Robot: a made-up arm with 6 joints. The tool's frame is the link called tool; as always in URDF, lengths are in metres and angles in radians.
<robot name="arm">
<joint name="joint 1" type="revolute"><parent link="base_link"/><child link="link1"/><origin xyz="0 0 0.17"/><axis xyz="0 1 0"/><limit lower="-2.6" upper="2.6"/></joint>
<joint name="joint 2" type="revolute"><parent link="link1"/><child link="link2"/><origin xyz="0.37 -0.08 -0.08"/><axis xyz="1 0 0"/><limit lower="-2.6" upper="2.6"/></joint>
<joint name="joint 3" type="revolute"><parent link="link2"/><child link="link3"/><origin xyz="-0.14 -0.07 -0.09"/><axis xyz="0 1 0"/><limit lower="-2.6" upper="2.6"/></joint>
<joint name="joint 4" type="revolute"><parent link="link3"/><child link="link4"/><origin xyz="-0.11 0.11 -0.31"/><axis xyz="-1 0 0"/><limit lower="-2.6" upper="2.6"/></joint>
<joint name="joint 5" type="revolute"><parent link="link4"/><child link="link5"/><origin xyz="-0.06 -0.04 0.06"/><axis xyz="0 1 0"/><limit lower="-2.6" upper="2.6"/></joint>
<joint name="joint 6" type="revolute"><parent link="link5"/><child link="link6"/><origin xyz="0.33 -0.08 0.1"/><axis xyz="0 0 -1"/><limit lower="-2.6" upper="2.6"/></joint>
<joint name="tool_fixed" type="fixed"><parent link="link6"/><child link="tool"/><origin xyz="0.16 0.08 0"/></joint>
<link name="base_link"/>
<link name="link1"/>
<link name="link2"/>
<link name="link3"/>
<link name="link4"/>
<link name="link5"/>
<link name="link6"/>
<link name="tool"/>
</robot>
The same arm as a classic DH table. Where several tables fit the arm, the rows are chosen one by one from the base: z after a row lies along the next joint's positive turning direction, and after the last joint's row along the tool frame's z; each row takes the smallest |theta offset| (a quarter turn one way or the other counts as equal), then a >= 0, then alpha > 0; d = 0 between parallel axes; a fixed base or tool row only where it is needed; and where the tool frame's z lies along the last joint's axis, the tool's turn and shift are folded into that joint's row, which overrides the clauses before.
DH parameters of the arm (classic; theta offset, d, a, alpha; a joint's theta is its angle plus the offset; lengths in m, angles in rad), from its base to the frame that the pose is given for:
base (fixed): 0 0.17 0 -1.5708
joint 1: 1.5708 -0.08 0.08 1.5708
joint 2: 0 0.23 0.09 -1.5708
joint 3: 0 0.04 0.31 -1.5708
joint 4: 0 0.17 -0.06 1.5708
joint 5: -1.5708 -0.12 0.33 -1.5708
joint 6: -0.4636 0 0.1789 3.1416
tool (fixed): -0.4636 0.1 0 0
Joint limits (rad, base to tool): -2.6..2.6 -2.6..2.6 -2.6..2.6 -2.6..2.6 -2.6..2.6 -2.6..2.6

